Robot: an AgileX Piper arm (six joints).
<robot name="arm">
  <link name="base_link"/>
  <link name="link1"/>
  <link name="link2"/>
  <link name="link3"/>
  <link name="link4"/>
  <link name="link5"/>
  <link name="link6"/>
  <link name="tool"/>
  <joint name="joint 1" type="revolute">
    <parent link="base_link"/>
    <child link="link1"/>
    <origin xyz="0 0 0.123"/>
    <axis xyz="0 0 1"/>
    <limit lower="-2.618" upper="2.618"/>
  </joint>
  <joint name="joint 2" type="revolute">
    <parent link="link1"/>
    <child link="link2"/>
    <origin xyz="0 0 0"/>
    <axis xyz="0 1 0"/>
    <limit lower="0" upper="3.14"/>
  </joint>
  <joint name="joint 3" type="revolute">
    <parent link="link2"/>
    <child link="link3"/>
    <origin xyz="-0.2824 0 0.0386"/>
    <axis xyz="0 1 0"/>
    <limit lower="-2.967" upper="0"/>
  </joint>
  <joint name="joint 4" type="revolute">
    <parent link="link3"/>
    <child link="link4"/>
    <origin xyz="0.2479 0 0.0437"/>
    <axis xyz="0.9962 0 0.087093"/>
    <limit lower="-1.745" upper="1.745"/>
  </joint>
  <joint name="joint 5" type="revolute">
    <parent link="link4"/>
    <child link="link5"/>
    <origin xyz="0 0 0"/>
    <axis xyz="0 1 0"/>
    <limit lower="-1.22" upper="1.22"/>
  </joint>
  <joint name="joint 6" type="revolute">
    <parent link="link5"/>
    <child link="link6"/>
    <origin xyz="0.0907 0 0.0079"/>
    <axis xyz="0.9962 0 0.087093"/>
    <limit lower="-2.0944" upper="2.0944"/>
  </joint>
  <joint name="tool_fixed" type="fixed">
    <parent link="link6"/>
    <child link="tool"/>
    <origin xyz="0 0 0" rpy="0 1.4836 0"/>
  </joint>
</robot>
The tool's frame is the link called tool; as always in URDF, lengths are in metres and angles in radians.
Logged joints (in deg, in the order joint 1, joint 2, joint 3, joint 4, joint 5, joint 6), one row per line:
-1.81 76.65 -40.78 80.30 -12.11 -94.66
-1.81 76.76 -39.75 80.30 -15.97 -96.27
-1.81 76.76 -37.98 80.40 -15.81 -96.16
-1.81 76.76 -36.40 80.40 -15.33 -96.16
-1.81 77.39 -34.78 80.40 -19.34 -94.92
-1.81 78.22 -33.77 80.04 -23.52 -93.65
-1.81 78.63 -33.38 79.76 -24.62 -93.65
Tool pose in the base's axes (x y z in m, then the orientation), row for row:
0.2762 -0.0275 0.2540 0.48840 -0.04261 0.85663 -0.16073
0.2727 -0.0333 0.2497 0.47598 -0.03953 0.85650 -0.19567
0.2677 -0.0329 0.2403 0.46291 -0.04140 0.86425 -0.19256
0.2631 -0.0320 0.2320 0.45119 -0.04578 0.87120 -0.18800
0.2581 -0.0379 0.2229 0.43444 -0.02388 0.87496 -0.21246
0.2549 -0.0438 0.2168 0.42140 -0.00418 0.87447 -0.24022
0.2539 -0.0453 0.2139 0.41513 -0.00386 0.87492 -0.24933
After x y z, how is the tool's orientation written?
As a quaternion, w x y z.
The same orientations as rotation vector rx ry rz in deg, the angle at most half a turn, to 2 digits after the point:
-5.93 119.30 -22.38
-5.54 119.94 -27.40
-5.83 121.73 -27.12
-6.48 123.35 -26.62
-3.41 124.83 -30.31
-0.60 125.50 -34.48
-0.56 125.93 -35.89

